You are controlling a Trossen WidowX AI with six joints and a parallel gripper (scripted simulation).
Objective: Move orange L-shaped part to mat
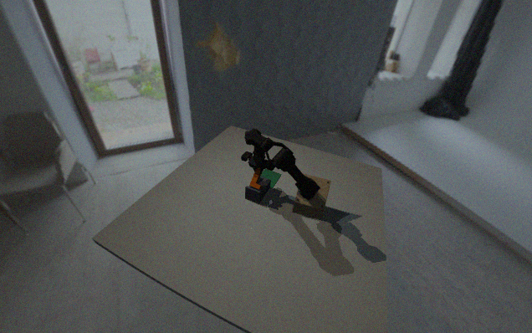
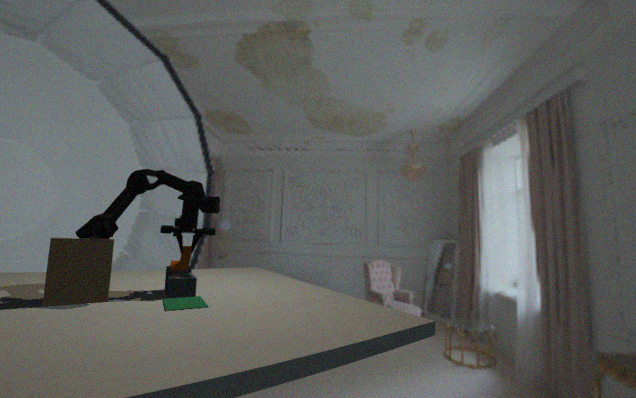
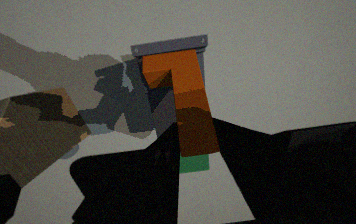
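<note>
The green mat lies 160 mm below my gripper tip, 150 mm to the right of it and 10 mm behind it. From my gripper tip the other things lie so: orange L-shaped part: 30 mm to the left, 30 mm below, 20 mm behind.
</note>
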